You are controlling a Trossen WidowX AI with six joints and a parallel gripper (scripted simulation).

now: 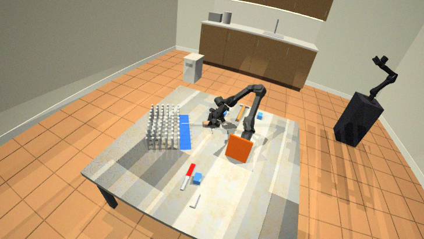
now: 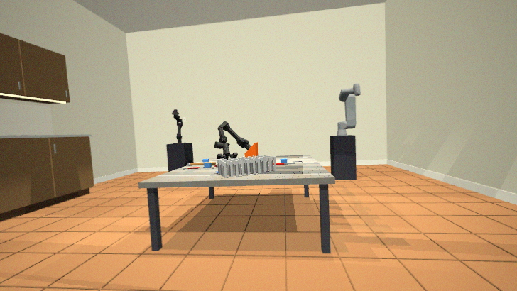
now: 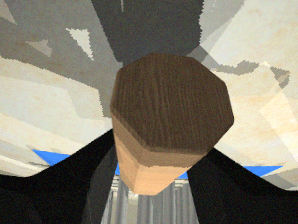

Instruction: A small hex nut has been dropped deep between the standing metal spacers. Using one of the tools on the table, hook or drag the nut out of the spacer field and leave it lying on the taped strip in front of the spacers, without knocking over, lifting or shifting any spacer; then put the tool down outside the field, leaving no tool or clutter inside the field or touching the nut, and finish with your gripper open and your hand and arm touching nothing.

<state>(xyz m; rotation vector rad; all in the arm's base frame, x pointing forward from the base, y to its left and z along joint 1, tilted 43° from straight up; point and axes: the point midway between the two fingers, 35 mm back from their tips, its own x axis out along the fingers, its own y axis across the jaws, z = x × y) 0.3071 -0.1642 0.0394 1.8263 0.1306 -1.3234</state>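
My gripper tip is now 13 cm short of the blue taped strip, 13 cm to the right of it and 3 cm above it. Also, from my gripper tip: awl (8 cm ahead, 5 cm to the left); then hex nut (30 cm ahead, 19 cm to the left, 3 cm below); then red tool (3 cm ahead, 38 cm to the right, 2 cm below).
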